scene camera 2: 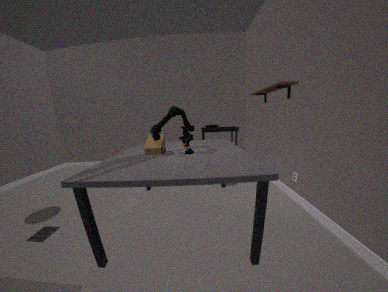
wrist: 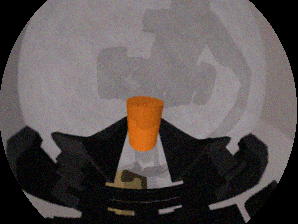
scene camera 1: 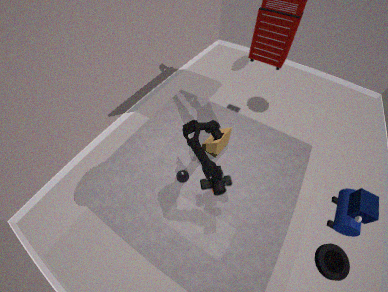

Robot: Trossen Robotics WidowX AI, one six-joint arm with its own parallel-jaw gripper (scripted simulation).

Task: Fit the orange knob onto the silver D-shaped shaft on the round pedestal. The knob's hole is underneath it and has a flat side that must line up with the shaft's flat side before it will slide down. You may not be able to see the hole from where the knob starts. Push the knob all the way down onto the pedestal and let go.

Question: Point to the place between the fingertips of the gripper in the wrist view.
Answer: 143,120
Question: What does the gripper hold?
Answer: An orange knob.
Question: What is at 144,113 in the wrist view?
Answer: An orange knob.
